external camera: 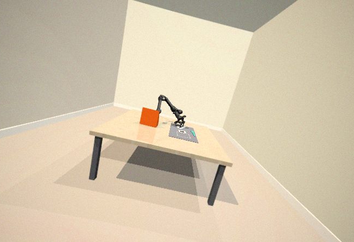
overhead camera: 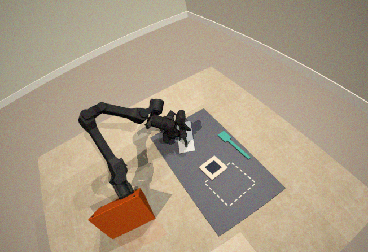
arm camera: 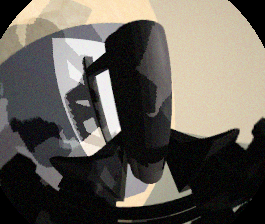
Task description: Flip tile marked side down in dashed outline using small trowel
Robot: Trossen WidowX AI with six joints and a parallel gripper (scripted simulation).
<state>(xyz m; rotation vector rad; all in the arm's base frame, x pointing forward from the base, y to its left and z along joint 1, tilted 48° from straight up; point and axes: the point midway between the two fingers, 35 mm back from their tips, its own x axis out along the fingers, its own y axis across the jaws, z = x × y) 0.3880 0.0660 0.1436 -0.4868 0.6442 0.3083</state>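
The mat is 18 cm to the right of my gripper tip, 7 cm below it and 2 cm behind it. Round my gripper tip: teal trowel (17 cm to the right, 12 cm ahead, 4 cm below); cream tile (22 cm to the right, 4 cm below, 3 cm behind).
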